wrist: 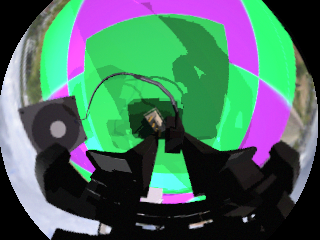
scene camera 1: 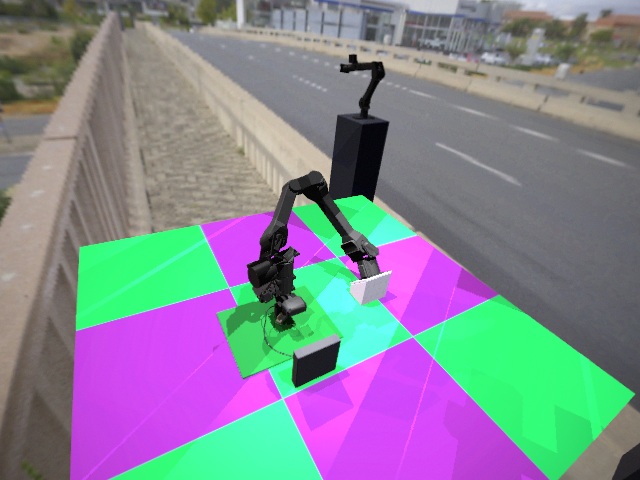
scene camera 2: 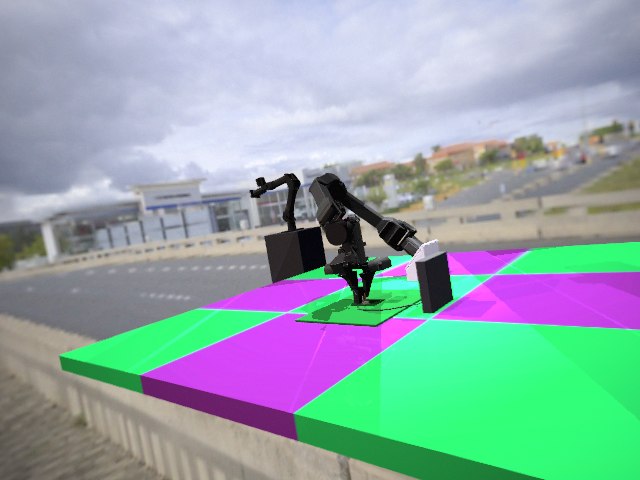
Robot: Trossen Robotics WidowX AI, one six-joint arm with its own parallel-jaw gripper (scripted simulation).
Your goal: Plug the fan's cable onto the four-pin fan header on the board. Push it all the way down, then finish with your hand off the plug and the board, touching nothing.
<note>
The pictures show: my gripper and a dark fan.
My gripper also shows in the wrist view and in scene camera 1.
</note>
